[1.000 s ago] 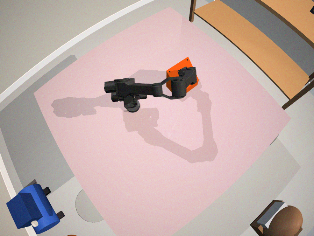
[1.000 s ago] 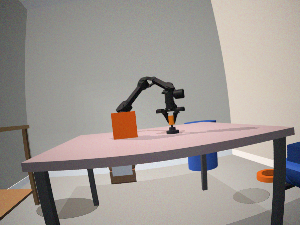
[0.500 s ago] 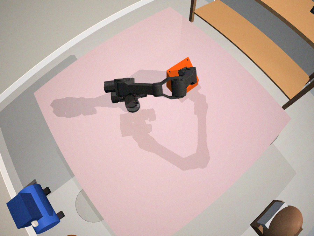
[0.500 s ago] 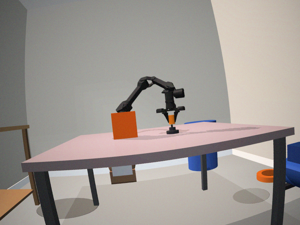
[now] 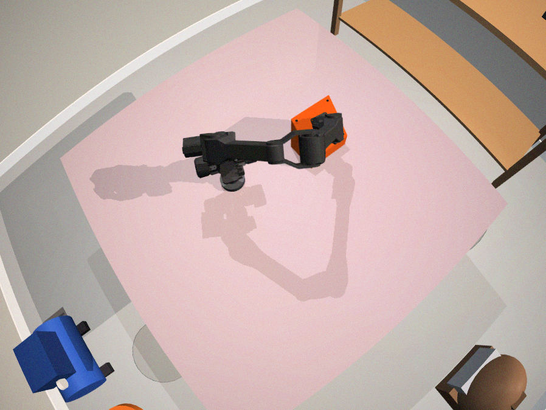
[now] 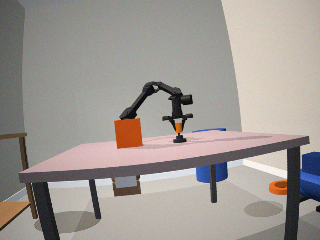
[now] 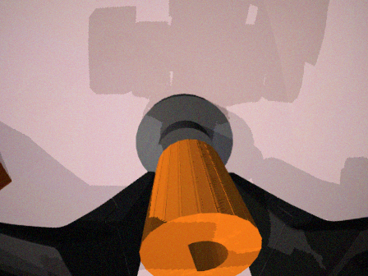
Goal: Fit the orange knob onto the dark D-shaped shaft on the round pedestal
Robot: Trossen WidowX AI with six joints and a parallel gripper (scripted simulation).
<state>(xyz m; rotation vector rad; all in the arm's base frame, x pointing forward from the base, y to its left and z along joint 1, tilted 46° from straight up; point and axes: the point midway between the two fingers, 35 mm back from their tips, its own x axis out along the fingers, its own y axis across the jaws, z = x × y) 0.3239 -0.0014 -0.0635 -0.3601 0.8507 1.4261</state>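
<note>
Now: gripper tip 20 mm below the orange knob. From my gripper tip the other things lie so: pedestal (40 mm below).
</note>
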